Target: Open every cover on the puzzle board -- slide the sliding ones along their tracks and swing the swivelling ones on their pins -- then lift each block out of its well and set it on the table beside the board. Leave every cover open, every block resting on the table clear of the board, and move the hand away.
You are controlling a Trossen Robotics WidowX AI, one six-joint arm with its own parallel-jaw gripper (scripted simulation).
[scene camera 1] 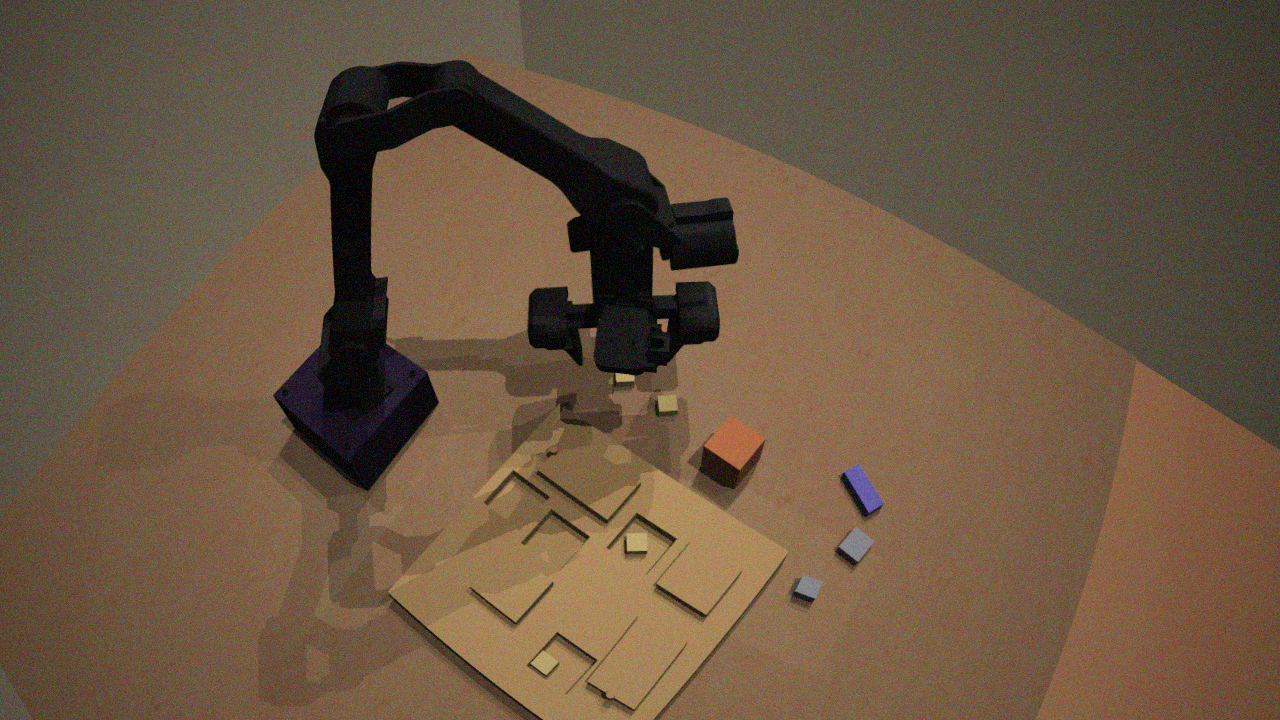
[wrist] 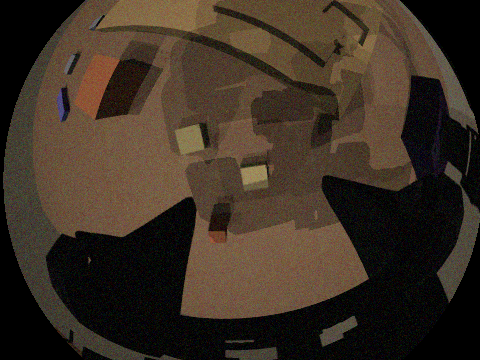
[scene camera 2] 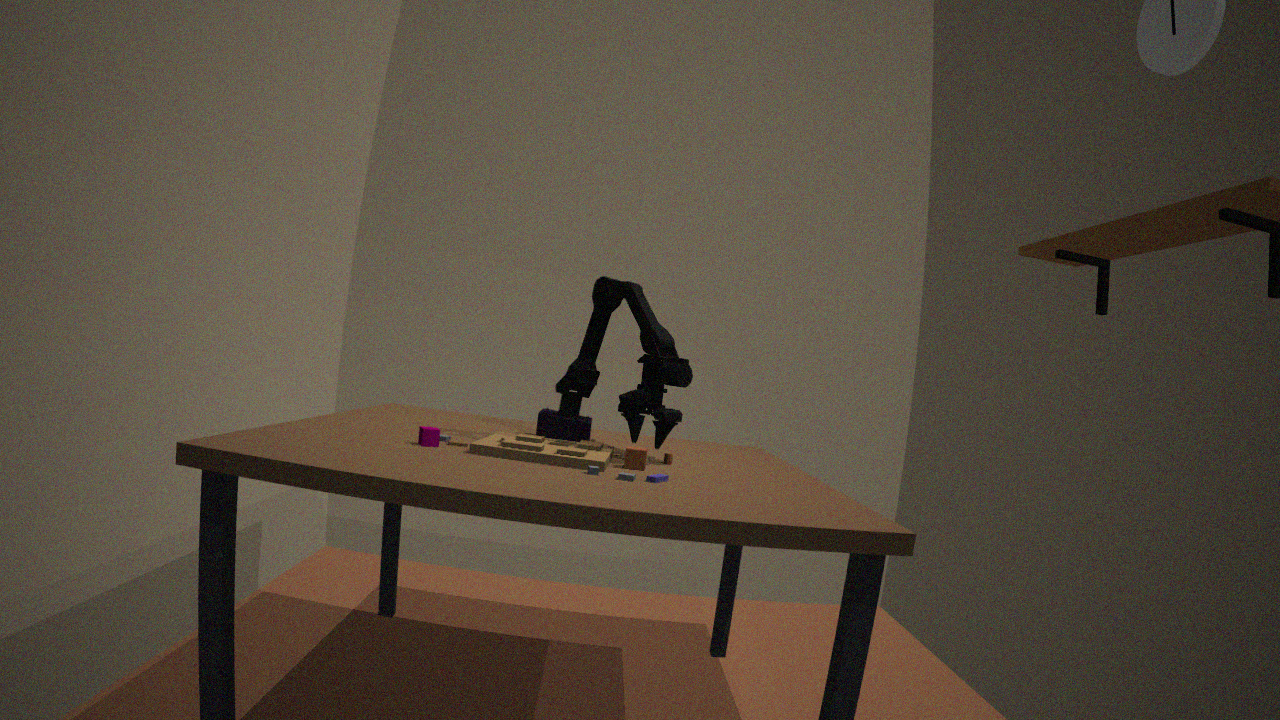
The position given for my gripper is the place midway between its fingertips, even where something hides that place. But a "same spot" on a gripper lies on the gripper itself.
My gripper shows in scene camera 1, in the wrist view and in scene camera 2 (645, 445). One and the same spot on my gripper: (wrist: 382, 224) is (scene camera 1: 573, 333).
